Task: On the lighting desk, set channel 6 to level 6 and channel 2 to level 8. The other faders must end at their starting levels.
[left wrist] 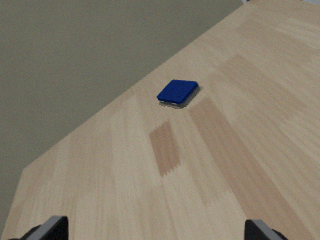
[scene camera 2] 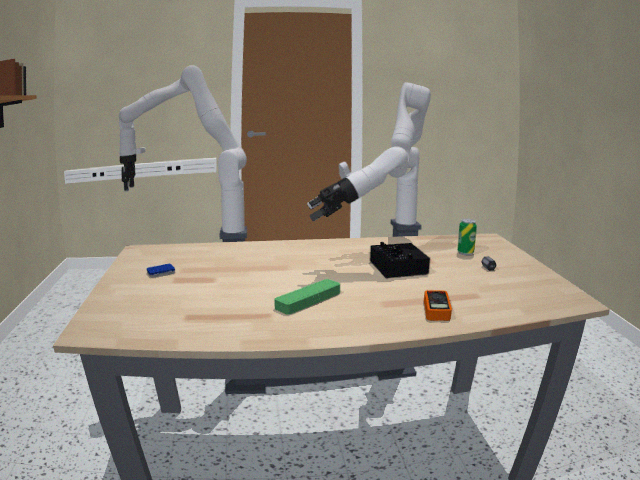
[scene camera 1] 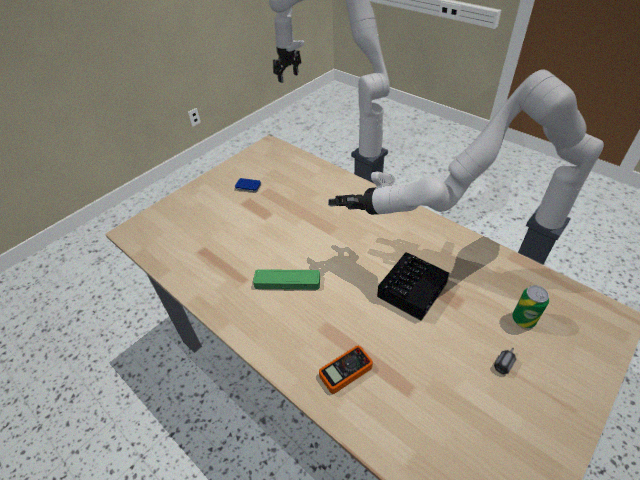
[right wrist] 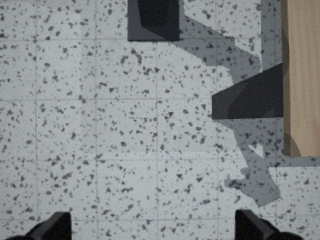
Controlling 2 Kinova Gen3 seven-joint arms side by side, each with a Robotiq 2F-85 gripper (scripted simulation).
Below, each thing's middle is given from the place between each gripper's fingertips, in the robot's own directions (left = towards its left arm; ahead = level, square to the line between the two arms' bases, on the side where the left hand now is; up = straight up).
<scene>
Right now my left hand (scene camera 2: 309, 212) is 22 cm short of the green box (scene camera 1: 263, 278), 5 cm to the left of it and 17 cm above it. The rest, counted from my left hand: blue object (left wrist: 179, 93) 5 cm behind, 48 cm to the right, 18 cm below.
Right now the blue object is 49 cm ahead of my right hand, 19 cm to the left of it and 19 cm below it. The rest, counted from my right hand: green box: 76 cm ahead, 62 cm to the left, 19 cm below.
</scene>
